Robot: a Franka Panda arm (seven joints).
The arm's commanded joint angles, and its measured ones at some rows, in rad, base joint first. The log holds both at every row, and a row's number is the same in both.
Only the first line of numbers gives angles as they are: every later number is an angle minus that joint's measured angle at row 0.
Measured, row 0:
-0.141, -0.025, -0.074, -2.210, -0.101, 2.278, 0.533
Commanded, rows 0 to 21:
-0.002, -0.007, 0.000, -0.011, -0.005, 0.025, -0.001
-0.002, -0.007, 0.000, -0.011, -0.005, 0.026, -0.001
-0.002, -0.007, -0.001, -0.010, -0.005, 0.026, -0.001
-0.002, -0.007, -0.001, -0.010, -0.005, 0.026, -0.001
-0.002, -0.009, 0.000, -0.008, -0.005, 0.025, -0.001
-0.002, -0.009, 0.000, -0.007, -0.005, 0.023, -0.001
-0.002, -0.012, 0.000, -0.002, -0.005, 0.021, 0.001
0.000, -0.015, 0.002, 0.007, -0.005, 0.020, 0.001
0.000, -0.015, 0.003, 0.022, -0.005, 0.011, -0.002
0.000, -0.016, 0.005, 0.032, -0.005, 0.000, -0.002
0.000, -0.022, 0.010, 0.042, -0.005, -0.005, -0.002
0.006, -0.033, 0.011, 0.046, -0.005, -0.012, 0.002
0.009, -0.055, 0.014, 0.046, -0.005, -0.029, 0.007
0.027, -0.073, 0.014, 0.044, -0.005, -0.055, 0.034
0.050, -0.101, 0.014, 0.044, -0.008, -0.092, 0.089
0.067, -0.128, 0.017, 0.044, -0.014, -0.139, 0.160
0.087, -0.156, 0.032, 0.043, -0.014, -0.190, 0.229
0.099, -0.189, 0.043, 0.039, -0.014, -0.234, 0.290
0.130, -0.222, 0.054, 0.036, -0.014, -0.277, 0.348
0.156, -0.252, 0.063, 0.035, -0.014, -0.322, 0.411
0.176, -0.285, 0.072, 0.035, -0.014, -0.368, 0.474
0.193, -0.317, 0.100, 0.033, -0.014, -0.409, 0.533
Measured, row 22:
0.139, -0.208, 0.058, 0.051, 0.000, -0.296, 0.362
